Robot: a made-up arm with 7 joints.
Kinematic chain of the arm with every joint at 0, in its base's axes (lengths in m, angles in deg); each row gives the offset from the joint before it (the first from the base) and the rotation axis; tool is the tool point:
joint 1: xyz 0 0 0.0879 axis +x
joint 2: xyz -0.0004 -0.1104 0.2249 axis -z
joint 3: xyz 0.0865 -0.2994 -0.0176 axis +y
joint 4: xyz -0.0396 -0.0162 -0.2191 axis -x
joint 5: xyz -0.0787 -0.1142 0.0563 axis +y
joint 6: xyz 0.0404 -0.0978 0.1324 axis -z
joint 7: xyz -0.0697 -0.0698 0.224 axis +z
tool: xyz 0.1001 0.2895 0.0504
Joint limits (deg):
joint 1: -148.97..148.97
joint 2: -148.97..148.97
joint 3: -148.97..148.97
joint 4: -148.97..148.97
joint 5: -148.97..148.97
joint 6: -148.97..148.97
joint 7: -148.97..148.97
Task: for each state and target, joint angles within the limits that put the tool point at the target. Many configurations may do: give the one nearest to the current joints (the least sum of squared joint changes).
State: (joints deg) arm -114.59 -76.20 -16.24 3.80 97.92 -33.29 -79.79
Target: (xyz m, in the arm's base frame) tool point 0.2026 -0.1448 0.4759
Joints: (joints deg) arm -133.52 -66.91 16.71 -27.19 122.39 -47.77 -67.93
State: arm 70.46 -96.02 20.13 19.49 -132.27 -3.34 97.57
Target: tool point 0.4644 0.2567 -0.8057
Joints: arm 99.34 -58.51 28.66 8.30 -122.44 -21.78 117.02
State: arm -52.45 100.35 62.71 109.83 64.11 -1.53 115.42
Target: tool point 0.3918 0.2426 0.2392
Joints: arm -57.36 104.56 74.71 123.60 35.34 0.28 118.74
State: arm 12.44 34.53 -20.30 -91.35 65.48 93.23 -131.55
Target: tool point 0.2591 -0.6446 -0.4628
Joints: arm 12.46 23.08 -11.30 -112.67 87.24 88.06 -119.85
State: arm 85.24 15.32 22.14 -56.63 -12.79 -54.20 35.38
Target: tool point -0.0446 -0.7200 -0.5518
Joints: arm 66.83 -10.19 34.77 -43.18 -0.16 -48.81 28.59
